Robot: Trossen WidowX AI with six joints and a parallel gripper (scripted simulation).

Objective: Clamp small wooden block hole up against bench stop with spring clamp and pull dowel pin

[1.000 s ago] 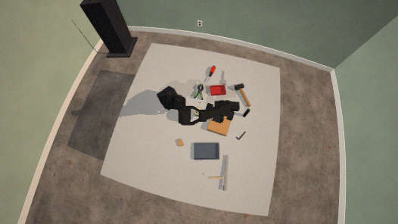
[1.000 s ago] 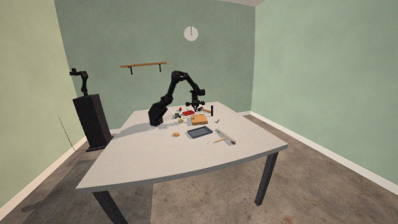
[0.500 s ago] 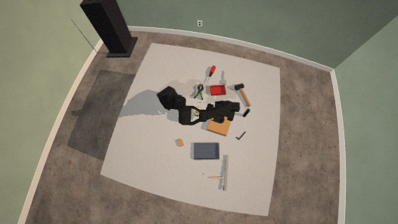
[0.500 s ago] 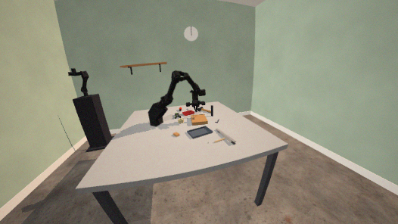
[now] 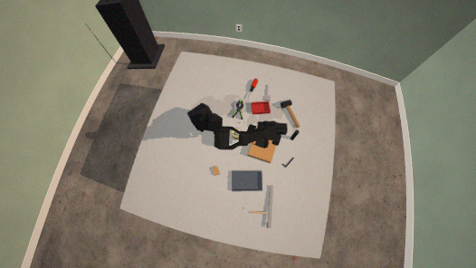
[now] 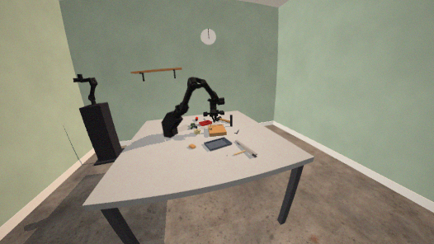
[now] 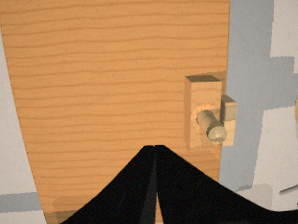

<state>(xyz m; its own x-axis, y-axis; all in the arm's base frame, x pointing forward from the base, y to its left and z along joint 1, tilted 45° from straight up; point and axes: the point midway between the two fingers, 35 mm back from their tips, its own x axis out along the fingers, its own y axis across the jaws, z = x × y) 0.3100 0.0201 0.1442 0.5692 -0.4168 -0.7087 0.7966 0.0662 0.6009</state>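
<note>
The dowel pin lies 30 mm behind my hand, 10 mm to the left of it and 80 mm below it. Round my hand: small wooden block: 30 mm behind, 10 mm to the left, 90 mm below; bench stop: 50 mm behind, 20 mm to the left, 90 mm below; wooden board: 20 mm ahead, 120 mm below.
</note>
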